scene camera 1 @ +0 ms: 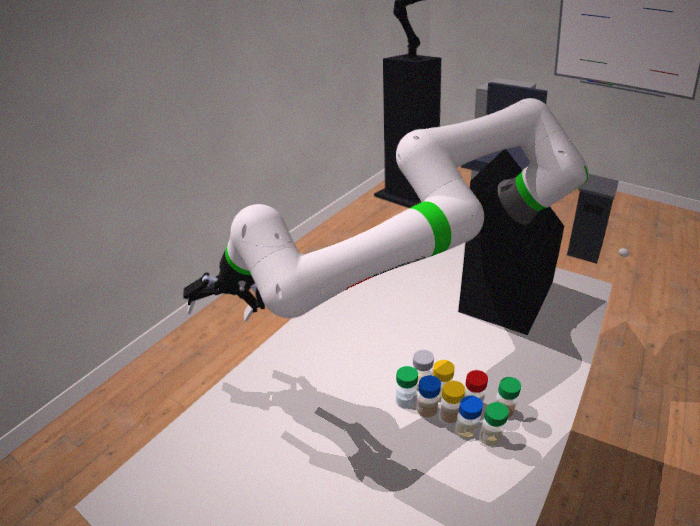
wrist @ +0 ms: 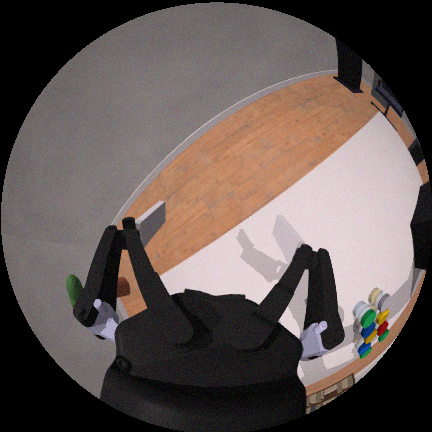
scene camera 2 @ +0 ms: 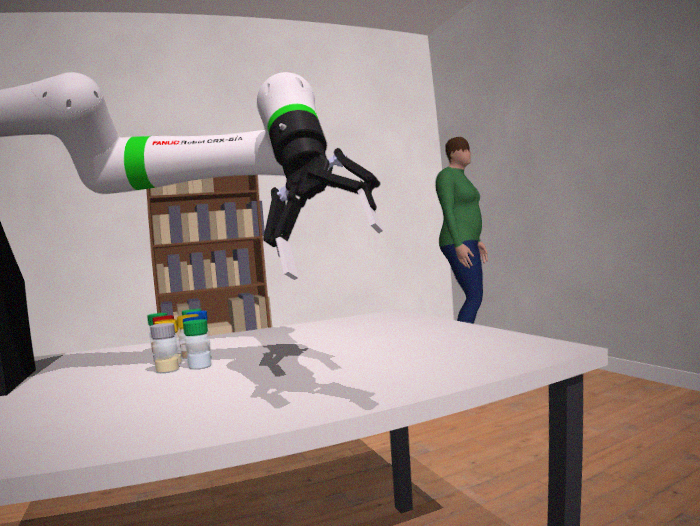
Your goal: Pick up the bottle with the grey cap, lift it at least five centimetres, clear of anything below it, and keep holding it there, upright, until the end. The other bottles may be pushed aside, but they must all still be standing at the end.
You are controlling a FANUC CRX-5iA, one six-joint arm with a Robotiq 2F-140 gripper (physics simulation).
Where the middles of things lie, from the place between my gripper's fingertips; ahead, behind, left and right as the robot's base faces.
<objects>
Now: hand 41 cm to the right of the green-capped bottle (scene camera 2: 198, 352), 24 cm past it and 18 cm above it. Also, from my hand: grey-capped bottle (scene camera 2: 165, 352) (41 cm to the left, 32 cm behind, 18 cm below).
</objects>
